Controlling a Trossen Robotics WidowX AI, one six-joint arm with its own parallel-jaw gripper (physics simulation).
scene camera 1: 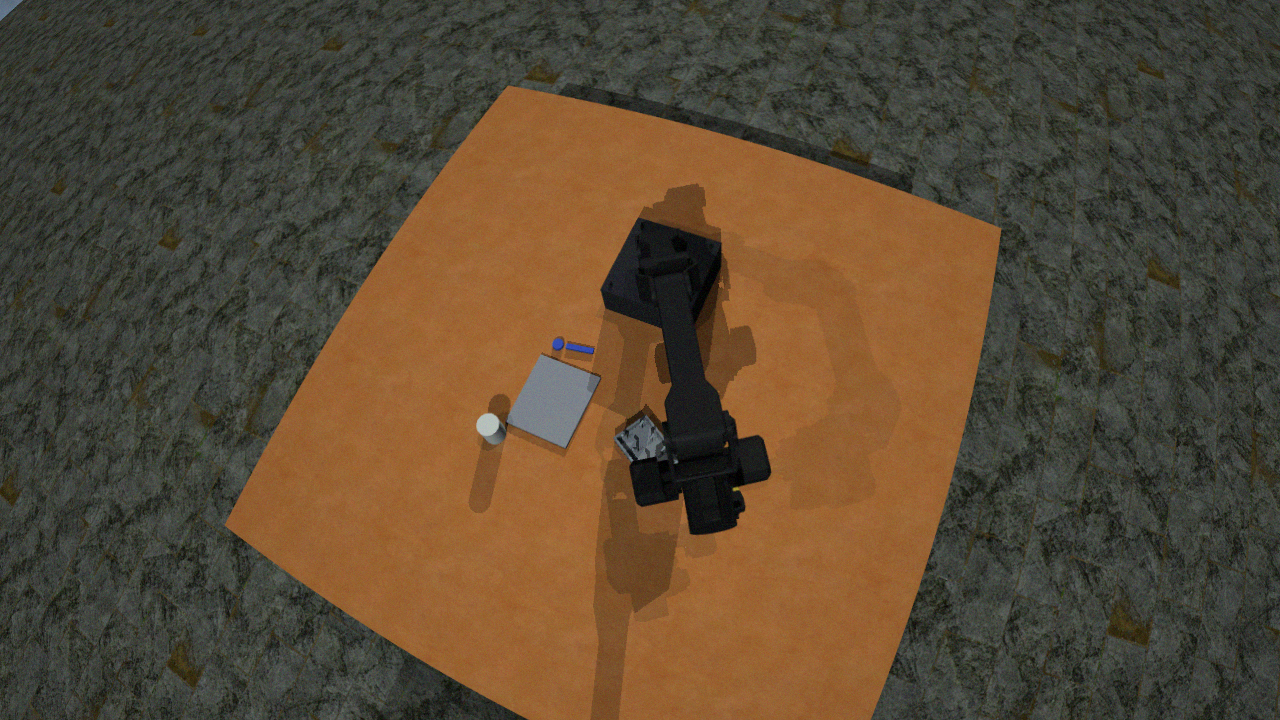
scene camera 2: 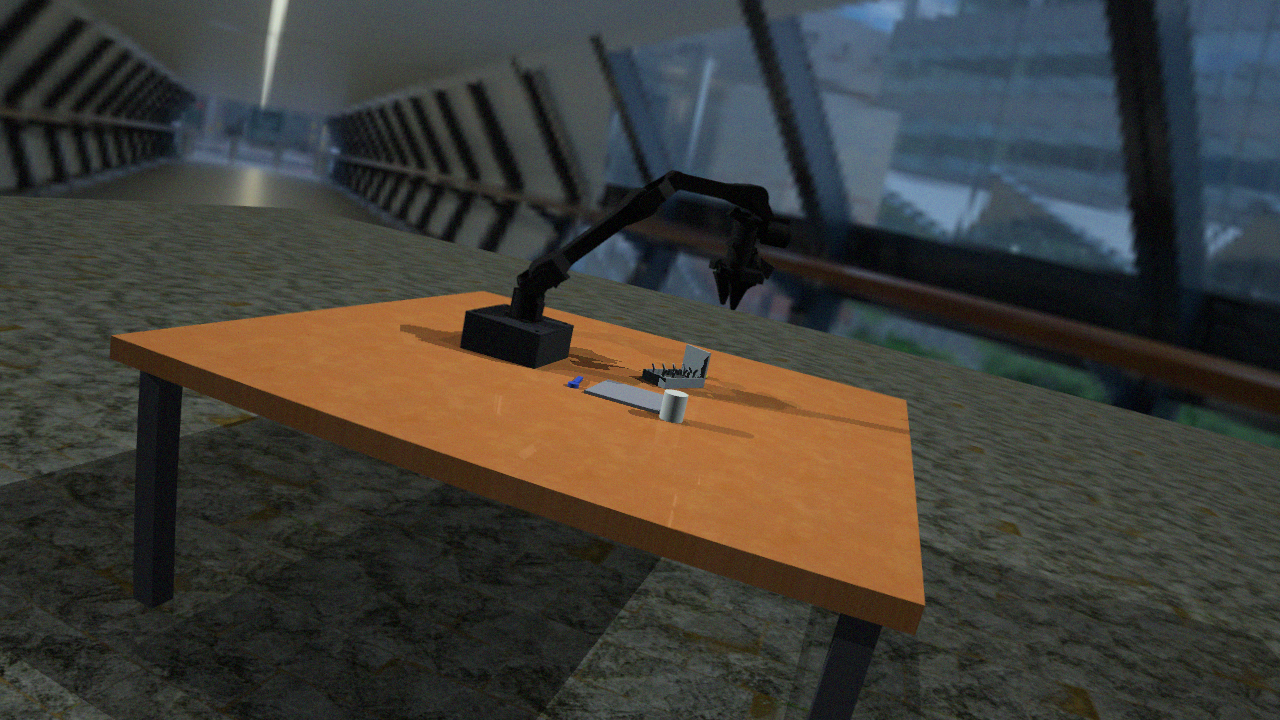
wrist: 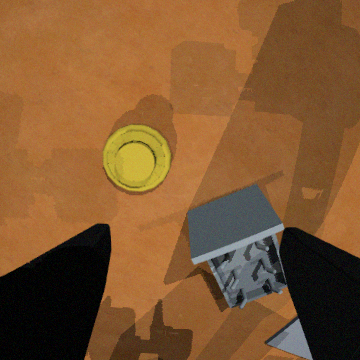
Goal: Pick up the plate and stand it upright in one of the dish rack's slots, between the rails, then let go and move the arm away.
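Note:
The yellow round plate point(wrist: 136, 158) lies flat on the table, left of and above centre in the wrist view. In the first scene view it is almost wholly hidden by the arm, and it does not show in the second. The small grey dish rack point(scene camera 1: 637, 440) point(scene camera 2: 696, 360) point(wrist: 232, 222) stands beside the plate, with a tall panel at its plate-side end and short dark rails inside. My gripper point(scene camera 2: 728, 307) point(wrist: 197, 239) is open and empty, pointing down high above the table. In the wrist view the plate is beyond the fingertips, and the rack is partly behind the right finger.
A flat grey slab point(scene camera 1: 554, 400) point(scene camera 2: 626, 394) point(wrist: 294, 339) lies near the rack. A white cylinder point(scene camera 1: 488, 426) point(scene camera 2: 674, 407) stands at the slab's far side from the rack. A small blue spoon-like item point(scene camera 1: 580, 348) point(scene camera 2: 573, 382) lies between the slab and the arm's black base point(scene camera 1: 626, 277) point(scene camera 2: 516, 336).

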